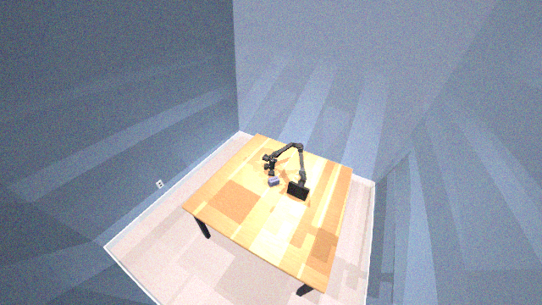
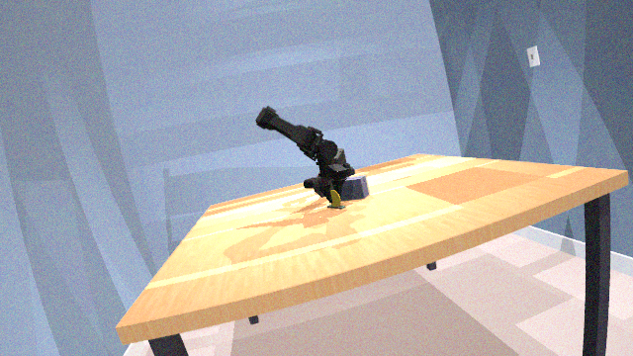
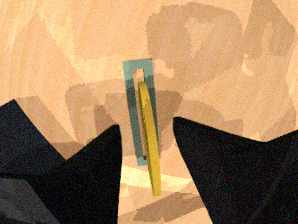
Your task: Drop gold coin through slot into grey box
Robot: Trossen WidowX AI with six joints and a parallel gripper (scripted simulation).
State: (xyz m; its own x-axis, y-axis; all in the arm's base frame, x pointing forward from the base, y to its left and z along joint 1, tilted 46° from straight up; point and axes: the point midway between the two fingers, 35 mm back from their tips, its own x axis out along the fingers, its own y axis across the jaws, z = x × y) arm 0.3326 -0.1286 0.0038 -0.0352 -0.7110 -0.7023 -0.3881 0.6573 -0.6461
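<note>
Now: gripper tip 10 mm below the gold coin.
</note>
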